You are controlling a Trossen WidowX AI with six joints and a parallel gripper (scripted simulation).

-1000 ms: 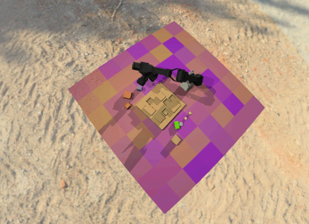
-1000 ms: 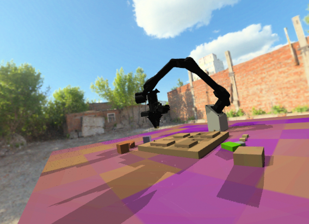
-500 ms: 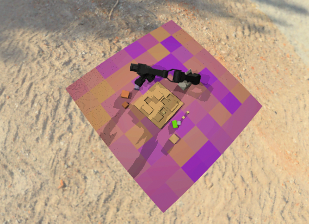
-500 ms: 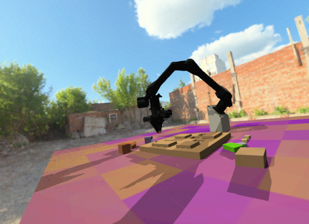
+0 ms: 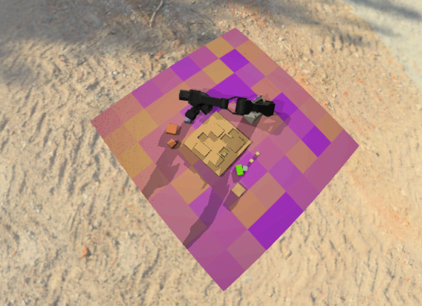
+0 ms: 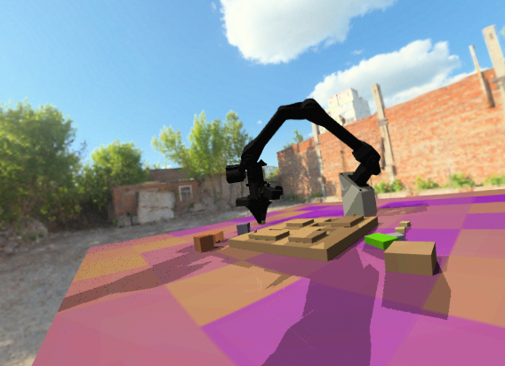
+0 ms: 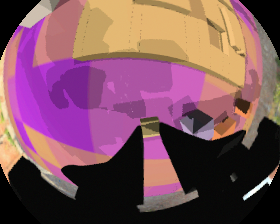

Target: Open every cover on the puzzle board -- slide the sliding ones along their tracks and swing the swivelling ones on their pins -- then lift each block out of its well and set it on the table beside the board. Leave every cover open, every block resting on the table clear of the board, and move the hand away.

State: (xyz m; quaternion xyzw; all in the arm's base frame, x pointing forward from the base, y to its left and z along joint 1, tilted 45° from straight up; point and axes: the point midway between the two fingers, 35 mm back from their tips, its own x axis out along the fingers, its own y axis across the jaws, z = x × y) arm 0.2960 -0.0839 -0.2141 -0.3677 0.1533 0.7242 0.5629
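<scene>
Right now the tan puzzle board is 25 cm to the left of my gripper tip and 2 cm ahead of it. Round my gripper tip: green block 44 cm to the left, 2 cm below, 1 cm ahead; orange block 19 cm ahead, 1 cm below; greyish-purple block 8 cm ahead, 1 cm to the left, 1 cm below.
</scene>
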